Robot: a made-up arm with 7 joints. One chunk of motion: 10 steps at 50 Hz.
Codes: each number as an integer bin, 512 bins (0 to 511) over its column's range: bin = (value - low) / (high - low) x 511, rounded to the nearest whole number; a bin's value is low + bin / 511 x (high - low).
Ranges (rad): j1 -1.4..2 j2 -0.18..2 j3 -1.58..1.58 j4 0..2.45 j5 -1.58..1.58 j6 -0.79..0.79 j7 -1.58..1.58
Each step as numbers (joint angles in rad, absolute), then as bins.
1 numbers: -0.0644 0.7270 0.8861 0.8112 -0.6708 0.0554 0.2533
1 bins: 201 213 399 169 147 273 296
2 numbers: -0.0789 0.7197 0.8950 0.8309 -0.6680 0.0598 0.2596
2 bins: 199 211 400 173 147 275 297
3 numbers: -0.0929 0.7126 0.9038 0.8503 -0.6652 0.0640 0.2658
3 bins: 196 209 402 177 148 276 298
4 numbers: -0.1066 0.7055 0.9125 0.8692 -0.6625 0.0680 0.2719
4 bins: 194 208 403 181 148 277 299
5 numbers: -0.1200 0.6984 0.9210 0.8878 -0.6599 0.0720 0.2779
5 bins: 192 206 404 185 149 279 300
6 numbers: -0.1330 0.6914 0.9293 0.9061 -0.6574 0.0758 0.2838
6 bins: 190 204 406 189 149 280 301
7 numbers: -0.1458 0.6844 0.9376 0.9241 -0.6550 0.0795 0.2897
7 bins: 188 203 407 193 150 281 302
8 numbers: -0.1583 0.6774 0.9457 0.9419 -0.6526 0.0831 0.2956
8 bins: 187 201 408 196 150 282 303
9 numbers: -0.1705 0.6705 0.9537 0.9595 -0.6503 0.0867 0.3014
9 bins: 185 199 410 200 150 284 304
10 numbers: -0.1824 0.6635 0.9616 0.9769 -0.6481 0.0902 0.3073
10 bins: 183 198 411 204 151 285 305
